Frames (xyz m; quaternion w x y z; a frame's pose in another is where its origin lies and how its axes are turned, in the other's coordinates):
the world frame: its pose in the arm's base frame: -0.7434 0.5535 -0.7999 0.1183 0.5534 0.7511 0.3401
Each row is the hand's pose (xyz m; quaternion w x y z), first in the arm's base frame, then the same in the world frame.
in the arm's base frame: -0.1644 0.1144 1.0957 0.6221 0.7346 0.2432 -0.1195
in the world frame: -0.2319 1.5827 -1.2501 0.6221 -0.0849 -0.7544 0.1914
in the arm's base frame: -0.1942 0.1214 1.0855 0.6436 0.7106 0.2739 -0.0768
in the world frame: -0.2168 1.5549 -1.2564 0.6489 -0.1213 -0.7351 0.1542
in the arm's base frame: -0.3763 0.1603 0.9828 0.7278 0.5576 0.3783 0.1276
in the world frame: -0.1363 1.3583 -1.2664 0.7222 -0.3040 -0.6209 -0.0230
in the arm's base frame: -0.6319 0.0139 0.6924 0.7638 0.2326 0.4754 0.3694
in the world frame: -0.2355 0.9572 -1.2486 0.7018 -0.5109 -0.3921 -0.3044
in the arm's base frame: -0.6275 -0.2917 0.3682 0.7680 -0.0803 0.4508 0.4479
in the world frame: -0.5802 0.7047 -1.1221 0.5373 -0.6176 -0.2483 -0.5180
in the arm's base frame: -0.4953 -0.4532 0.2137 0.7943 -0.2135 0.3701 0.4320
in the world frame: -0.8056 0.6795 -0.9958 0.4007 -0.6634 -0.2411 -0.5842
